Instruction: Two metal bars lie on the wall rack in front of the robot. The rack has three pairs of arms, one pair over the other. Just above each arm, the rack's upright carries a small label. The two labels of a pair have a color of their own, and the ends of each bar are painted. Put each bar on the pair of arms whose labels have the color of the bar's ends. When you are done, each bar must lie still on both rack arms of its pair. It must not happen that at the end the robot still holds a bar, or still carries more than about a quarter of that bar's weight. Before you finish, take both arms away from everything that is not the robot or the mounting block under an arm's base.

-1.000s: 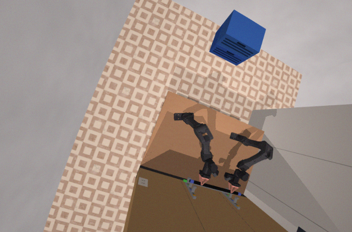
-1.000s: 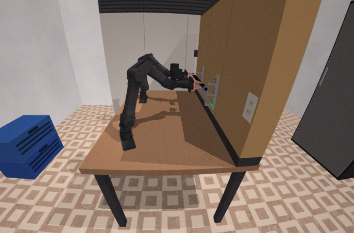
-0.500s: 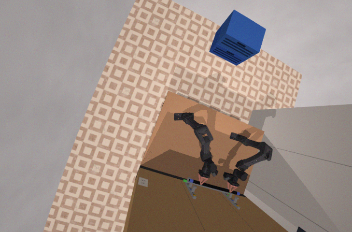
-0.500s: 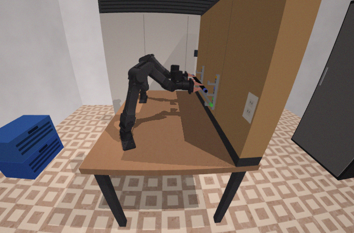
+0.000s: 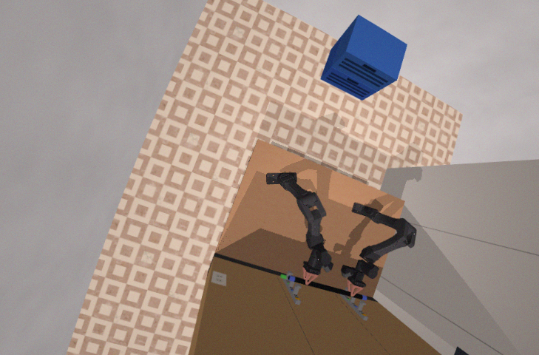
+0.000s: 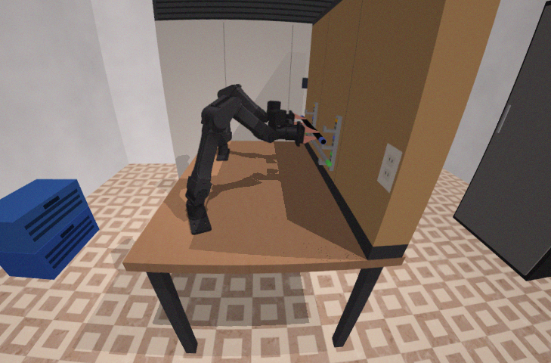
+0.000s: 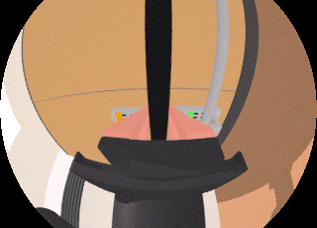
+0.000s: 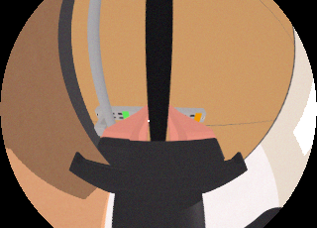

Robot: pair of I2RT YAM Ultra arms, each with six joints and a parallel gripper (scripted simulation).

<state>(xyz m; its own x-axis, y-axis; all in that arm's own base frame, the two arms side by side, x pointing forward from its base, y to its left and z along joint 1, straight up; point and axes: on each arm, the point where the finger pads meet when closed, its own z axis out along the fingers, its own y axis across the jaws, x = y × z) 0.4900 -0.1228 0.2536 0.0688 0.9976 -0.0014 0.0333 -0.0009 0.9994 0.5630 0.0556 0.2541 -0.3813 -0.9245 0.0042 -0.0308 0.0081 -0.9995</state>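
Now: the black bar 15 cm to the left of my right hand. The rest, counted from my right hand: brown wall panel (17 cm above, 14 cm ahead, 10 cm to the left); then black baseboard (22 cm below, 10 cm to the left, 8 cm ahead).
Now: left hand 15 cm to the left of the black bar. Also, from my left hand: brown wall panel: 15 cm ahead, 19 cm to the right, 17 cm above; then black baseboard: 8 cm ahead, 19 cm to the right, 22 cm below.
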